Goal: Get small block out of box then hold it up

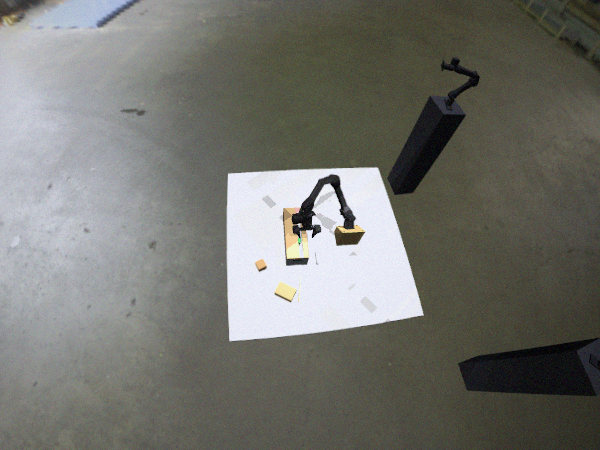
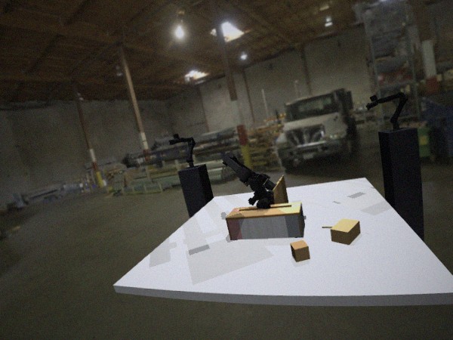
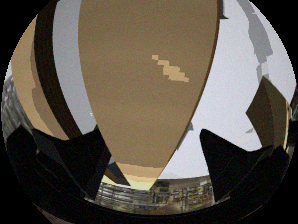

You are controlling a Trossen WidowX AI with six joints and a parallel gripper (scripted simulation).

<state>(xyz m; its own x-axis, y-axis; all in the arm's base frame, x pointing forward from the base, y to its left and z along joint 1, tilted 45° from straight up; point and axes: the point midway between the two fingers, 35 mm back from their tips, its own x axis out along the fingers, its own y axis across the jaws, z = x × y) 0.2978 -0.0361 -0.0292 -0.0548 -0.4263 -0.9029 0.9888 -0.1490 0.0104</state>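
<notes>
Now: the green block 6 cm ahead of my gripper tip and 1 cm to the left of it. From my gripper tip the other things lie so: tan box: 3 cm to the right, 3 cm below, 3 cm ahead; then tan cube: 33 cm ahead, 13 cm to the left, 6 cm below; then thin stick: 32 cm to the left, 10 cm ahead, 8 cm below.
</notes>
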